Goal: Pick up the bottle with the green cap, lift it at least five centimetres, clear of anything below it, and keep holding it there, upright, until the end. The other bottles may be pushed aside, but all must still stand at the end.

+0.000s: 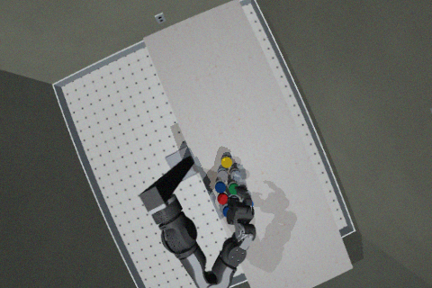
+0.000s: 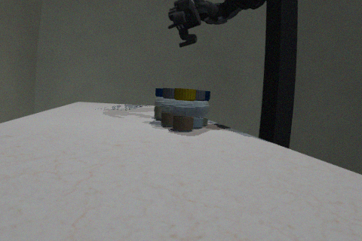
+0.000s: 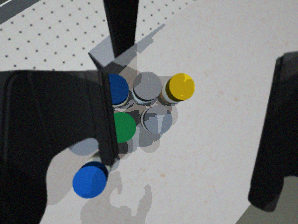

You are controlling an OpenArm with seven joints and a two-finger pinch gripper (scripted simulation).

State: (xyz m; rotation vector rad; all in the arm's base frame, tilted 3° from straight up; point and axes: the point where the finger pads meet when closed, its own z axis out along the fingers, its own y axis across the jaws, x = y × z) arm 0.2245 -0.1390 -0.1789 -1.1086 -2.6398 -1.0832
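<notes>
The blue-capped bottle is 1 cm ahead of my hand, 13 cm to the right of it and 22 cm below it. The rest, counted from my hand: red-capped bottle: 9 cm behind, 5 cm to the right, 22 cm below; blue bottle: 7 cm behind, 1 cm to the left, 22 cm below.
</notes>
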